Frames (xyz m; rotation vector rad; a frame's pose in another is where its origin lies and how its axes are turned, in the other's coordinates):
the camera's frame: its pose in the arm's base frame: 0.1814 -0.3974 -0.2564 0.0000 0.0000 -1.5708
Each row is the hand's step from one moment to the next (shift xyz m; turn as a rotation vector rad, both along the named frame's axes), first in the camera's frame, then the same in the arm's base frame.
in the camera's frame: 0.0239 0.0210 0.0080 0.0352 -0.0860 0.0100
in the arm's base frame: 0.0210 -0.0239 0.0080 -0.0860 -0.0352 0.0100
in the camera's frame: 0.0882 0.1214 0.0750 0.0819 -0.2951 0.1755
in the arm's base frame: 0.1214 -0.0882 0.0750 -0.2951 -0.0819 0.1755
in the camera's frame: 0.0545 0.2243 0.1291 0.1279 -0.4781 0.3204
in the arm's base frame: 0.2243 -0.0545 0.1291 -0.4781 -0.1279 0.3204
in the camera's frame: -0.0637 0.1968 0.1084 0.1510 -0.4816 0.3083
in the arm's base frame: 0.1968 0.0637 0.1084 -0.4816 -0.1510 0.3083
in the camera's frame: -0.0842 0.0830 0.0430 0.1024 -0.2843 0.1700
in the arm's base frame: 0.0830 0.0842 0.0430 -0.2843 -0.1024 0.1700
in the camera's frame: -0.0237 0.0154 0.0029 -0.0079 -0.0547 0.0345
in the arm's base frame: 0.0154 0.0237 0.0029 -0.0547 0.0079 0.0345
